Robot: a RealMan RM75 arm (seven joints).
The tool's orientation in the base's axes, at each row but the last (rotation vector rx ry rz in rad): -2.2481 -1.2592 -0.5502; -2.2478 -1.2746 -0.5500; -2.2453 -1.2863 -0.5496; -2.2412 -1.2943 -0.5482; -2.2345 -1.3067 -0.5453; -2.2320 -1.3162 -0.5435; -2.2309 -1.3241 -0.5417
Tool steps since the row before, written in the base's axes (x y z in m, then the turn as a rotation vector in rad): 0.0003 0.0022 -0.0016 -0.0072 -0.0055 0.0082; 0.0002 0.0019 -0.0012 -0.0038 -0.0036 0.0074; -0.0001 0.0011 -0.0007 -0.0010 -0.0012 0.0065; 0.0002 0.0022 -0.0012 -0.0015 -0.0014 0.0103; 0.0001 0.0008 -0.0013 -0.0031 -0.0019 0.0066; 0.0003 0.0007 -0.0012 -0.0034 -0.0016 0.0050; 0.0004 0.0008 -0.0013 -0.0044 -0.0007 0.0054
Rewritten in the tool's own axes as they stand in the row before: 0.0007 -0.0004 0.0026 -0.0025 -0.0056 -0.0105; 0.0007 -0.0004 0.0021 -0.0001 -0.0033 -0.0084; 0.0003 -0.0004 0.0012 0.0024 -0.0017 -0.0060; 0.0009 -0.0005 0.0023 0.0041 -0.0029 -0.0092; -0.0001 0.0000 0.0015 0.0010 -0.0033 -0.0067; -0.0001 0.0002 0.0014 0.0002 -0.0034 -0.0053; 0.0000 0.0003 0.0016 0.0005 -0.0047 -0.0051
